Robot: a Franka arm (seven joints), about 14 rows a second.
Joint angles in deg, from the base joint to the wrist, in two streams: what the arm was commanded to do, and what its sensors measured. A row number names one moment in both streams.
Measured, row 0: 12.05, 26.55, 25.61, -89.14, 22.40, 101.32, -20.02
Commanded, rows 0 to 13: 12.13, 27.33, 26.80, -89.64, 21.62, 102.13, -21.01; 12.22, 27.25, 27.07, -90.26, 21.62, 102.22, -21.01; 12.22, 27.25, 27.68, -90.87, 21.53, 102.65, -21.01; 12.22, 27.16, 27.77, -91.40, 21.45, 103.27, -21.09; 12.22, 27.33, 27.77, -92.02, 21.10, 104.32, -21.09; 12.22, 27.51, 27.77, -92.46, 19.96, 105.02, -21.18; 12.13, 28.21, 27.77, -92.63, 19.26, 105.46, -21.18; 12.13, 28.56, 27.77, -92.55, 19.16, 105.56, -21.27; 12.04, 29.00, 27.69, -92.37, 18.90, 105.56, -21.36; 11.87, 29.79, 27.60, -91.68, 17.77, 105.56, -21.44; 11.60, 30.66, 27.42, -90.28, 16.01, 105.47, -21.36; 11.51, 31.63, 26.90, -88.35, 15.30, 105.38, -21.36; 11.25, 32.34, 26.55, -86.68, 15.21, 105.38, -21.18; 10.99, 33.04, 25.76, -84.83, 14.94, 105.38, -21.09
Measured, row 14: 11.60, 30.09, 26.47, -90.07, 16.30, 105.75, -20.14
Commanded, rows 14 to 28: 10.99, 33.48, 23.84, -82.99, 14.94, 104.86, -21.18; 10.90, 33.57, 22.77, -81.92, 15.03, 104.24, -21.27; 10.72, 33.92, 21.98, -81.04, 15.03, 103.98, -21.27; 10.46, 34.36, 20.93, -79.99, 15.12, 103.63, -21.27; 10.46, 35.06, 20.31, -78.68, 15.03, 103.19, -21.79; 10.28, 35.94, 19.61, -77.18, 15.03, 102.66, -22.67; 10.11, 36.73, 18.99, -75.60, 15.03, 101.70, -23.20; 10.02, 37.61, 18.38, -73.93, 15.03, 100.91, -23.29; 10.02, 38.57, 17.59, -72.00, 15.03, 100.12, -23.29; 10.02, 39.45, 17.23, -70.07, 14.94, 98.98, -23.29; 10.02, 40.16, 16.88, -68.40, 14.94, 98.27, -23.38; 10.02, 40.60, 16.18, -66.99, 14.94, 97.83, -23.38; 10.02, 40.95, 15.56, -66.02, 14.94, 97.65, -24.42; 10.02, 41.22, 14.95, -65.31, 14.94, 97.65, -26.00; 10.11, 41.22, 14.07, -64.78, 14.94, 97.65, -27.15
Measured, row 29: 9.68, 39.17, 15.40, -69.19, 15.66, 99.42, -24.42
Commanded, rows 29 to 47: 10.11, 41.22, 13.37, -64.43, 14.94, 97.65, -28.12; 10.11, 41.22, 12.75, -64.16, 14.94, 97.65, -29.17; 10.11, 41.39, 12.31, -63.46, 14.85, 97.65, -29.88; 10.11, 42.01, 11.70, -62.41, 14.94, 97.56, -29.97; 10.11, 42.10, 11.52, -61.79, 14.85, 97.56, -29.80; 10.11, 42.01, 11.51, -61.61, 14.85, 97.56, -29.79; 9.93, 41.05, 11.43, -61.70, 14.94, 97.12, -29.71; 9.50, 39.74, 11.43, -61.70, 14.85, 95.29, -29.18; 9.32, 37.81, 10.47, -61.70, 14.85, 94.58, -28.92; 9.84, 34.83, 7.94, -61.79, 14.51, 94.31, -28.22; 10.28, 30.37, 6.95, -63.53, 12.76, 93.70, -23.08; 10.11, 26.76, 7.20, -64.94, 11.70, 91.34, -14.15; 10.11, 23.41, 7.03, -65.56, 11.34, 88.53, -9.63; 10.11, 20.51, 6.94, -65.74, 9.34, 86.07, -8.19; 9.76, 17.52, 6.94, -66.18, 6.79, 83.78, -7.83; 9.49, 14.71, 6.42, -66.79, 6.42, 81.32, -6.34; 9.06, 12.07, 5.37, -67.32, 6.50, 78.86, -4.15; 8.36, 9.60, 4.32, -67.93, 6.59, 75.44, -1.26; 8.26, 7.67, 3.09, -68.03, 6.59, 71.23, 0.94
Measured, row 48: 9.02, 13.05, 5.04, -63.52, 7.53, 75.40, -3.50
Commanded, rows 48 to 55: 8.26, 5.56, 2.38, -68.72, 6.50, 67.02, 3.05; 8.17, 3.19, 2.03, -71.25, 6.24, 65.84, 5.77; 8.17, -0.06, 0.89, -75.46, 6.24, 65.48, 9.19; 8.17, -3.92, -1.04, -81.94, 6.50, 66.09, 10.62; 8.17, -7.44, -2.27, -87.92, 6.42, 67.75, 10.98; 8.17, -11.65, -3.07, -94.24, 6.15, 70.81, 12.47; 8.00, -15.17, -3.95, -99.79, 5.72, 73.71, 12.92; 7.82, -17.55, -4.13, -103.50, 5.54, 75.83, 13.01
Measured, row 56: 7.72, -7.89, -3.55, -89.54, 6.84, 70.09, 10.29
